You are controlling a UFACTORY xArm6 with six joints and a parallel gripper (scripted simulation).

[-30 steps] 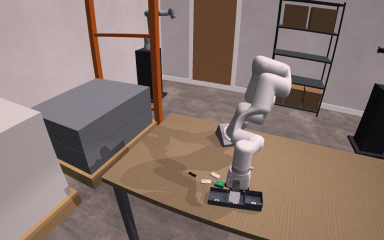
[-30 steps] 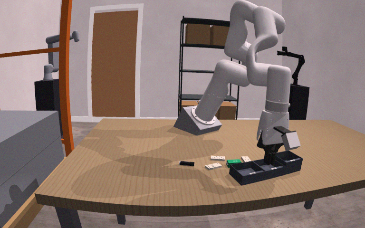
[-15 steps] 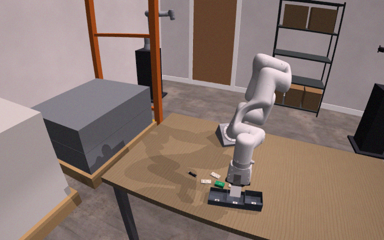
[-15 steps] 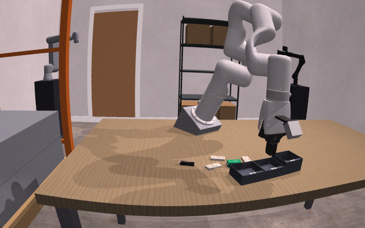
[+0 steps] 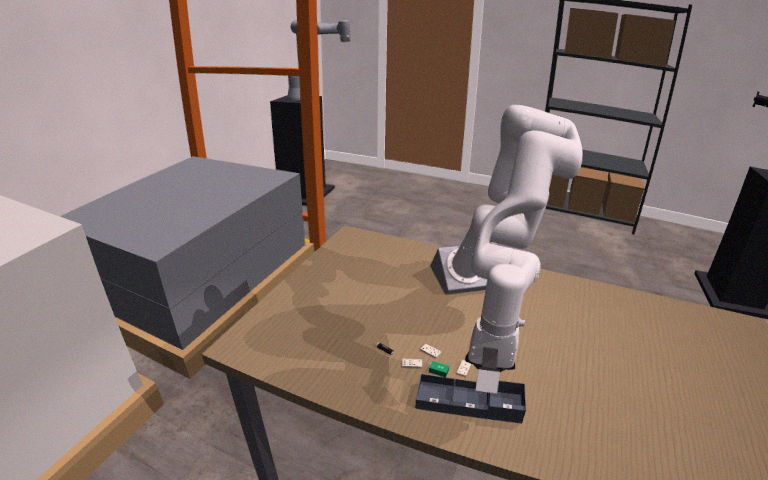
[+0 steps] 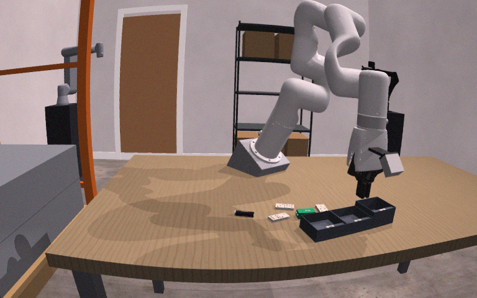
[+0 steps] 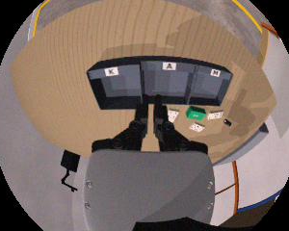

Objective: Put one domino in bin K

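Now: hand 8 cm past the green block, 13 cm to the left of it and 9 cm above it. Also, from my hand: black cylinder 10 cm behind, 28 cm to the right, 9 cm below.
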